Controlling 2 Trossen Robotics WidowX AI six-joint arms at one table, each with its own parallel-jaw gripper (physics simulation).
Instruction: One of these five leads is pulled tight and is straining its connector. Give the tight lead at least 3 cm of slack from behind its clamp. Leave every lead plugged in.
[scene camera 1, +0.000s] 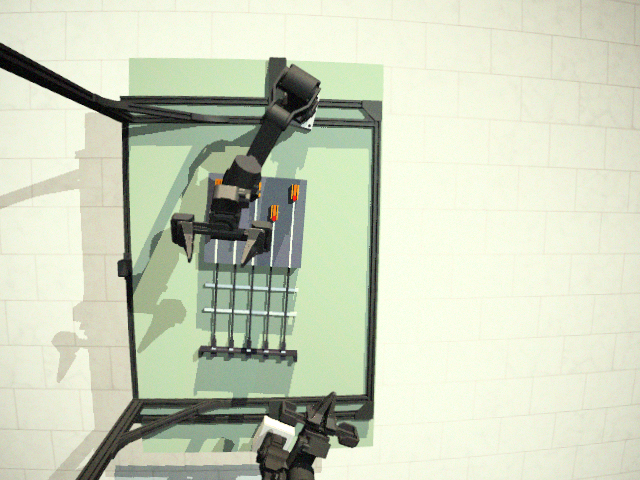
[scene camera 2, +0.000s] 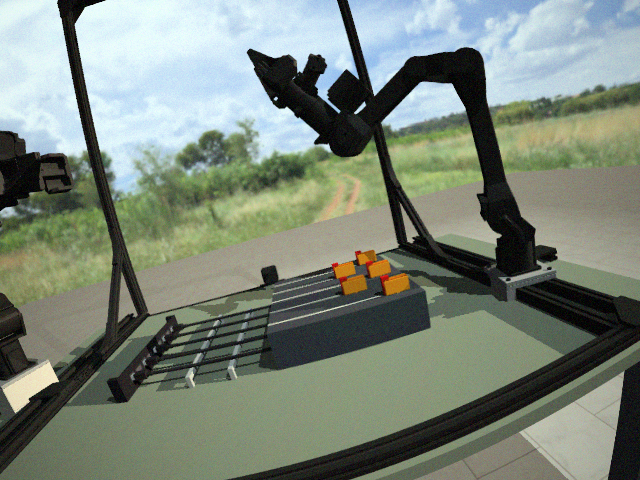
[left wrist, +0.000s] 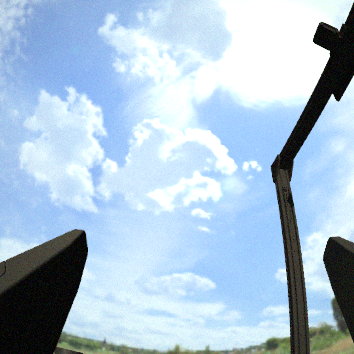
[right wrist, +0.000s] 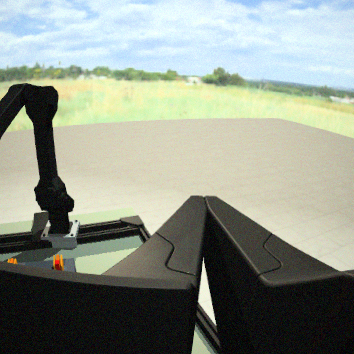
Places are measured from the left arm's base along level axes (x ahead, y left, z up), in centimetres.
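Pixels of known places: left gripper, fingertip midpoint: (scene camera 1: 215, 263) (scene camera 2: 251, 59) (left wrist: 211, 248); right gripper, fingertip midpoint: (scene camera 1: 334, 392) (scene camera 2: 37, 155) (right wrist: 201, 208); left arm's base at its link origin: (scene camera 2: 518, 268) (right wrist: 60, 227); right arm's base at its link origin: (scene camera 1: 273, 443) (scene camera 2: 15, 370).
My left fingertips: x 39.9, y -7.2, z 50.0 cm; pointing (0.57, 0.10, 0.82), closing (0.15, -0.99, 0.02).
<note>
Ahead of a thing's pixels: the offset from my left fingertips to its top centre. Level surfaces: height alone.
Five leads run side by side from orange blocks with red ends (scene camera 1: 273, 212) (scene camera 1: 294, 192) (scene camera 2: 354, 284) (scene camera 2: 395, 284) over a dark grey block (scene camera 1: 282, 240) (scene camera 2: 351, 328), white on it and black beyond, to a dark bar (scene camera 1: 203, 351) (scene camera 2: 124, 384) with small clips. The orange blocks stand at staggered distances. I cannot tell which lead is tight. My left gripper (scene camera 1: 217, 262) (left wrist: 211, 248) is open and empty, high above the block; its arm hides part of the leads in scene camera 1. My right gripper (scene camera 1: 332, 395) (right wrist: 201, 208) is shut and empty, beyond the bar.
Two pale crossbars (scene camera 1: 261, 288) (scene camera 1: 259, 312) {dx +19.2, dy +21.2, dz -51.3 cm} (scene camera 2: 191, 381) {dx +11.8, dy +19.9, dz -51.3 cm} (scene camera 2: 232, 373) lie across the black parts of the leads, between block and bar. A black frame (scene camera 1: 376, 258) (scene camera 2: 413, 434) surrounds the green table top {dz -53.4 cm} (scene camera 1: 330, 320) (scene camera 2: 310, 403), with posts rising from it.
</note>
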